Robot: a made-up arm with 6 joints.
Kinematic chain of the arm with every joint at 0, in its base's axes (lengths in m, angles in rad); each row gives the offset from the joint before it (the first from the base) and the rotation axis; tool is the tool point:
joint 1: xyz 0 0 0.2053 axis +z
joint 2: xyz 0 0.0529 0 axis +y
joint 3: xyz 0 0 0.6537 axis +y
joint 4: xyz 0 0 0.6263 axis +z
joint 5: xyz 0 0 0 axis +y
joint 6: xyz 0 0 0.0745 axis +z
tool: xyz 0 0 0
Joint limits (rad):
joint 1: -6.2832..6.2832
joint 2: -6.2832..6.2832
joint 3: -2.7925..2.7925
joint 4: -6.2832..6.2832
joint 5: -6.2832..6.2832
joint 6: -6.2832..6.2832
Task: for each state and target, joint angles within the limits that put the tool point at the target. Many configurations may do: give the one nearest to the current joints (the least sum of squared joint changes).
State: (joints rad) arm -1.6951 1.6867 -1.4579 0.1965 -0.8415 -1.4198
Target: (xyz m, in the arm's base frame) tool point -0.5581 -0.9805 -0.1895
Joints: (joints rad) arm -2.1249 2.3813 -0.8521 0.2245 -0.7723 -1.4198
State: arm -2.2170 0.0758 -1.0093 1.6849 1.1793 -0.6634
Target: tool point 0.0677 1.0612 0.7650
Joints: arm -1.5246 -0.6465 -0.8573 1.6745 1.0367 -0.6634
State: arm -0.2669 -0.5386 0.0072 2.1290 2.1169 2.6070
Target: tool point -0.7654 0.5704 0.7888
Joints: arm -0.5351 -0.6019 -0.8336 2.1898 2.2436 2.6070
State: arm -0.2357 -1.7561 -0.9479 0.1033 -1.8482 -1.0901
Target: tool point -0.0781 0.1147 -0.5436
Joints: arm -0.5535 -2.0938 -1.7357 -0.0506 -1.8550 -1.0901
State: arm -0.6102 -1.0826 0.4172 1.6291 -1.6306 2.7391
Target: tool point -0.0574 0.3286 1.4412
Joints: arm -1.4550 -0.4326 0.3342 1.6329 -1.3155 2.7391
